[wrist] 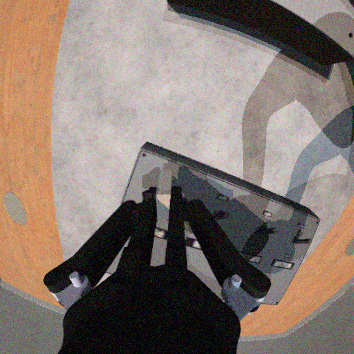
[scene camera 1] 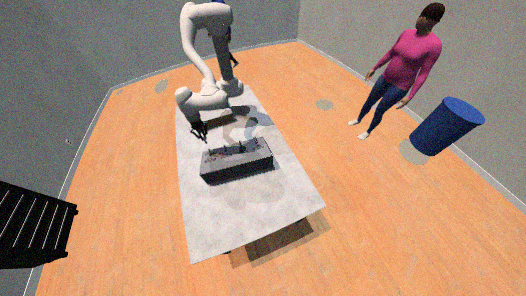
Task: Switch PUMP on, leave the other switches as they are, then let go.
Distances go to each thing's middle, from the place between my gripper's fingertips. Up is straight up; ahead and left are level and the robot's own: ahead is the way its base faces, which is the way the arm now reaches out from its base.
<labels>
Right now the grey switch box point(scene camera 1: 236, 160) is 19 cm to the left of my hand, 13 cm ahead of it and 8 cm below it.
</labels>
